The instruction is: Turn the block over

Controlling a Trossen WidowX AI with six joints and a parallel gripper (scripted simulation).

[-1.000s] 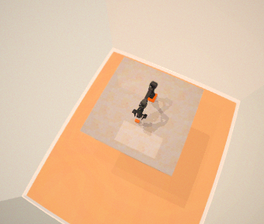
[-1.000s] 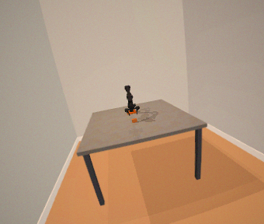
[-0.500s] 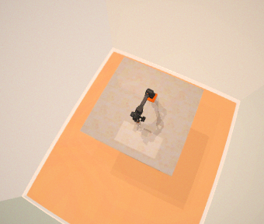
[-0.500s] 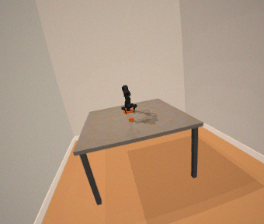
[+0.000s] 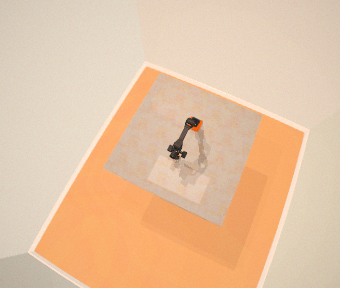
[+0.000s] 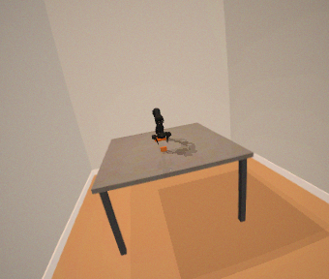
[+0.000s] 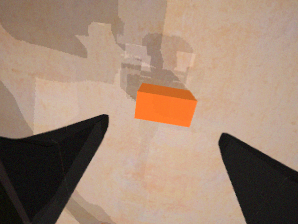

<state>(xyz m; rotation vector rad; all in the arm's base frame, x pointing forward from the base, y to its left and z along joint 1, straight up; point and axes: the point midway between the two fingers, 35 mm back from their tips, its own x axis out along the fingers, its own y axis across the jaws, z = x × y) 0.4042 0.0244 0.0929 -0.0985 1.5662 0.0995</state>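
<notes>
Right now my gripper tip is 60 mm above the orange block and 10 mm past it.
</notes>
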